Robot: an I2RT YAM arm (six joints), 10 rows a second.
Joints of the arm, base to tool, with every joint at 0 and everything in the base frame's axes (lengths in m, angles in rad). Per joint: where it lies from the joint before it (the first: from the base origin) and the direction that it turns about. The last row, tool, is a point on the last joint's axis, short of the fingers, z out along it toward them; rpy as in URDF.
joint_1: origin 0 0 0.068 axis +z
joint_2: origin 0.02 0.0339 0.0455 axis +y
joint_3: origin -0.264 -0.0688 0 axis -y
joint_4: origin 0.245 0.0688 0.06 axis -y
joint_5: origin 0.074 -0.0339 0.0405 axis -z
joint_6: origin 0.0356 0 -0.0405 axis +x
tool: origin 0 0 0 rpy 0 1.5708 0
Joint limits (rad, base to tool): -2.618..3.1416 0..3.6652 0..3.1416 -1.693..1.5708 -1.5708..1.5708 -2.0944..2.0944
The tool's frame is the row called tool.
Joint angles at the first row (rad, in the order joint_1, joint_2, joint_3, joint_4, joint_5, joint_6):
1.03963 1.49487 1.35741 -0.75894 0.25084 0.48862
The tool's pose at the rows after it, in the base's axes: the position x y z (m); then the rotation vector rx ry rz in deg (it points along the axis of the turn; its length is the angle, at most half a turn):
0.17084 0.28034 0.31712 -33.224 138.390 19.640
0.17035 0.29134 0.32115 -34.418 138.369 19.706
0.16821 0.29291 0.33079 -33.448 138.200 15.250
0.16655 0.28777 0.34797 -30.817 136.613 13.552
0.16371 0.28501 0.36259 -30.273 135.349 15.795
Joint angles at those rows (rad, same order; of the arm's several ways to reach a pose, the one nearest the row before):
1.05169 1.54121 1.40576 -0.79081 0.26301 0.49218
1.06936 1.57969 1.46123 -0.81317 0.26532 0.49351
1.08339 1.59915 1.52594 -0.89144 0.32725 0.50531
1.08564 1.58829 1.57920 -0.94336 0.37778 0.51994
1.08884 1.57411 1.61554 -0.95758 0.37248 0.52097

